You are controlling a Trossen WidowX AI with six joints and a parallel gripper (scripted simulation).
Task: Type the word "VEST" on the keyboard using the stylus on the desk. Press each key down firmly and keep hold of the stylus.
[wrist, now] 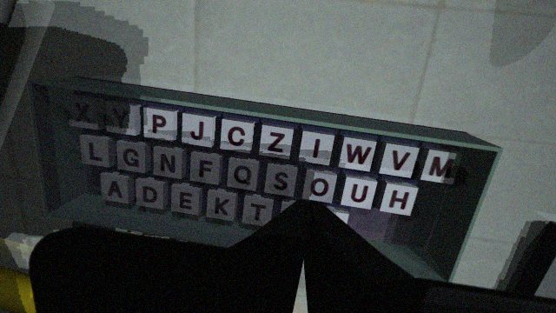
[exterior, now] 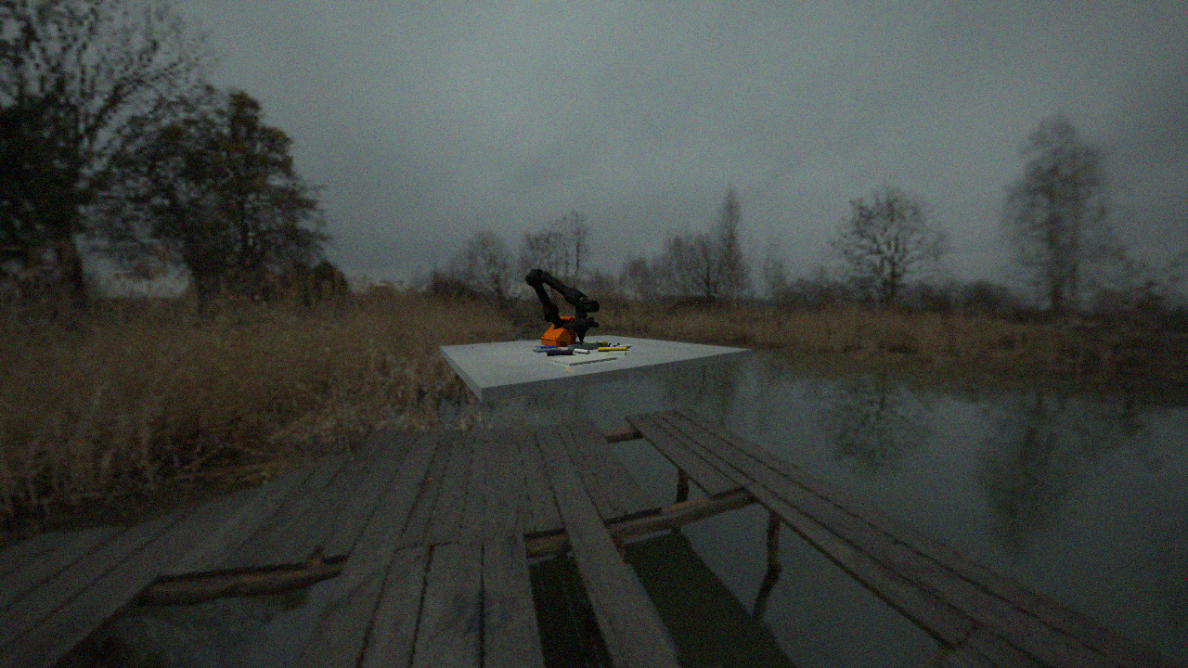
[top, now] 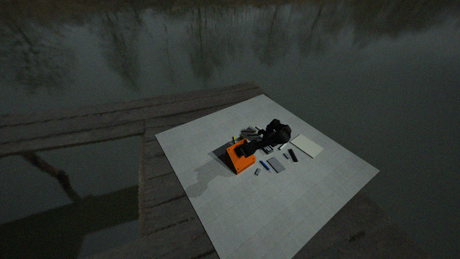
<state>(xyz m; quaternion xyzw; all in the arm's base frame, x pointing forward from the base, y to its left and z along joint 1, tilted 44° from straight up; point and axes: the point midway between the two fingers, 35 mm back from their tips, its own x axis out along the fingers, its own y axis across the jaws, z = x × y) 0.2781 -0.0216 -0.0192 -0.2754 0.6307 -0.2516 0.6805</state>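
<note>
Now: the blue stylus 170 mm to the right of my gripper tip, 130 mm behind it and 30 mm below it. Also, from my gripper tip: yellow stick: 140 mm to the left, 100 mm behind, 30 mm below; grey plate: 180 mm to the right, 50 mm behind, 30 mm below; black bar: 190 mm to the right, 140 mm ahead, 30 mm below.
</note>
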